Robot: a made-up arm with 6 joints.
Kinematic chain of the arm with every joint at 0, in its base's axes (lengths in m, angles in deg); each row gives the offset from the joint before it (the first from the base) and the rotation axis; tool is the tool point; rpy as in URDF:
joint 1: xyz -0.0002 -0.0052 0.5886 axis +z
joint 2: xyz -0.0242 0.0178 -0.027 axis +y
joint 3: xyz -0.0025 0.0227 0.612 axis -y
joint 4: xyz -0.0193 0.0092 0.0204 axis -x
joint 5: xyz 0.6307 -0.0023 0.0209 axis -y
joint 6: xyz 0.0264 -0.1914 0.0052 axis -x
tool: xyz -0.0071 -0.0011 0.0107 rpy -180 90 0
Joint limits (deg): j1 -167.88..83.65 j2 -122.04..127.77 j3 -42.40..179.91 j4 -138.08..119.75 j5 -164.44..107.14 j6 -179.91..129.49
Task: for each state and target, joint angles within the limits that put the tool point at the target. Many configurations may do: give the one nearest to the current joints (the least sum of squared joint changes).
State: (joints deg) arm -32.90 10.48 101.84 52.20 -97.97 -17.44
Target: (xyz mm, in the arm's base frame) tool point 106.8 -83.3 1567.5
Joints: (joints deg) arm -23.18 46.89 145.40 66.63 -100.85 -18.08
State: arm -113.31 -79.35 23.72 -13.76 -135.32 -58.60
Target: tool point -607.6 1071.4 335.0
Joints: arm -67.42 -104.82 75.07 14.14 -117.48 -53.51
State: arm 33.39 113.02 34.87 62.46 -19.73 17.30
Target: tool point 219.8 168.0 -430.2
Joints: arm 40.29 125.58 0.70 63.31 -19.58 18.08
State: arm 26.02 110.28 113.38 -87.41 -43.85 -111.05
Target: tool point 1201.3 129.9 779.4
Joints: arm 5.43 88.11 121.67 -84.06 -43.08 -110.66
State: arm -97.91 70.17 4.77 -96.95 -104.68 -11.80
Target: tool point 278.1 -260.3 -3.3
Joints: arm -61.81 87.03 -9.42 -111.87 -105.23 -12.29
